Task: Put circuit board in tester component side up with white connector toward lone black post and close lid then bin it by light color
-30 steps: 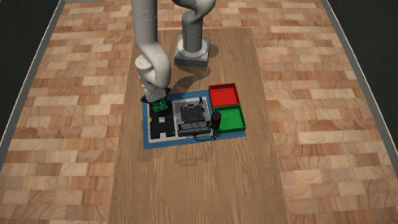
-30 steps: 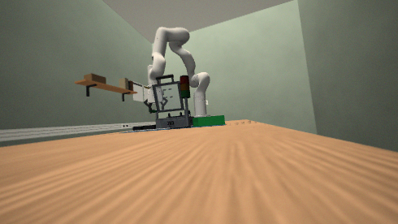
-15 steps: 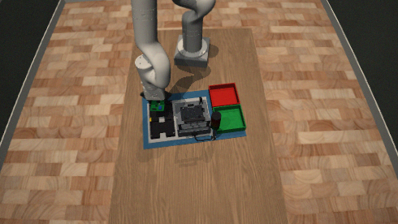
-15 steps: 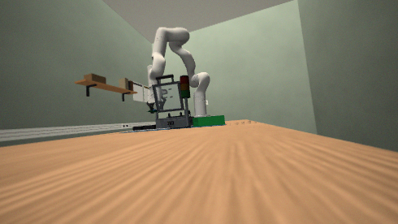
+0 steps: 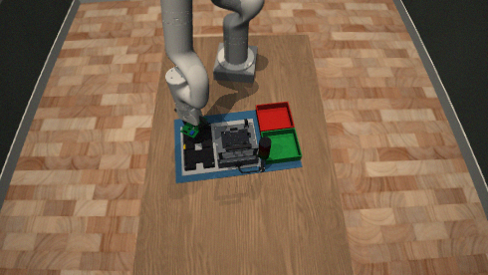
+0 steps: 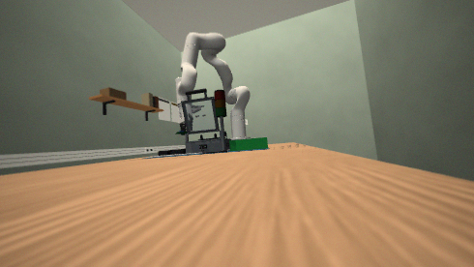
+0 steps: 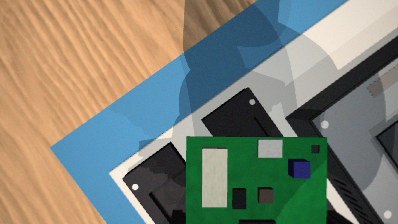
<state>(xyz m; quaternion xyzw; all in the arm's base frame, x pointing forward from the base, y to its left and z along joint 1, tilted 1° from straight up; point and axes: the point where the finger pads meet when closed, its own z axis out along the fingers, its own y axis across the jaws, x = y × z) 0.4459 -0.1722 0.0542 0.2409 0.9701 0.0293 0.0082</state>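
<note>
Right now my hand is right at the green circuit board. Also, from my hand: dark nest (180 mm to the left, 50 mm below, 40 mm ahead); then tester lid (200 mm to the left, 160 mm ahead, 60 mm above); then red bin (360 mm to the left, 110 mm below, 100 mm behind).
</note>
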